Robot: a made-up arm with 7 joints.
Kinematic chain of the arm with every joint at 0, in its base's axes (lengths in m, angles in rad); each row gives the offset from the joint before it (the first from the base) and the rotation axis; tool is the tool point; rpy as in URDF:
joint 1: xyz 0 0 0.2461 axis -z
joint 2: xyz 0 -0.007 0.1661 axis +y
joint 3: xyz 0 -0.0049 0.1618 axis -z
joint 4: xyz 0 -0.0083 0.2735 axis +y
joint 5: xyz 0 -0.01 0.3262 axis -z
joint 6: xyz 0 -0.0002 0.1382 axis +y
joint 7: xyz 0 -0.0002 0.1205 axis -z
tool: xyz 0 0 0 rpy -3.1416 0 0
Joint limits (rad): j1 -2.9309..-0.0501 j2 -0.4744..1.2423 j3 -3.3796..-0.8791 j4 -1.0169..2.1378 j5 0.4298..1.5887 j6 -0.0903..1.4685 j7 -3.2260..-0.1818
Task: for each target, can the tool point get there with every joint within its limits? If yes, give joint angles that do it. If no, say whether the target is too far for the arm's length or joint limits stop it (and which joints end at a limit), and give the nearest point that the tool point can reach.
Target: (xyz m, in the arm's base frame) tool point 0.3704 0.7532 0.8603
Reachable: yes | joints -0.9743 0.9734 -1.8104 0.1452 1.3117 1.1519 -1.8000
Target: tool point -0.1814 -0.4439 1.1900
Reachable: yes | joints -1.9844 -0.2736 -2.1323 0.6279 0.9512 0.9073 -1.2583
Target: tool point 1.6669 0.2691 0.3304
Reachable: no: too far | nearest point 0.9761 0.1576 0.4522 | short by 0.710 m
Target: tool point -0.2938 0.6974 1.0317
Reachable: yes | joints -2.0022 0.7819 -1.5476 -0.1185 0.9931 0.9477 -2.3895
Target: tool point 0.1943 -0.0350 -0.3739
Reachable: no: joint limits stop it (at a limit: joint 1, joint 2, joint 3, joint 4) | nearest point 0.2375 0.2332 0.1169 | short by 0.561 m
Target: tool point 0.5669 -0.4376 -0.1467
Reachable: no: joint limits stop it (at a limit: joint 2, joint 4) | nearest point 0.3876 -0.2992 0.2915 | short by 0.493 m
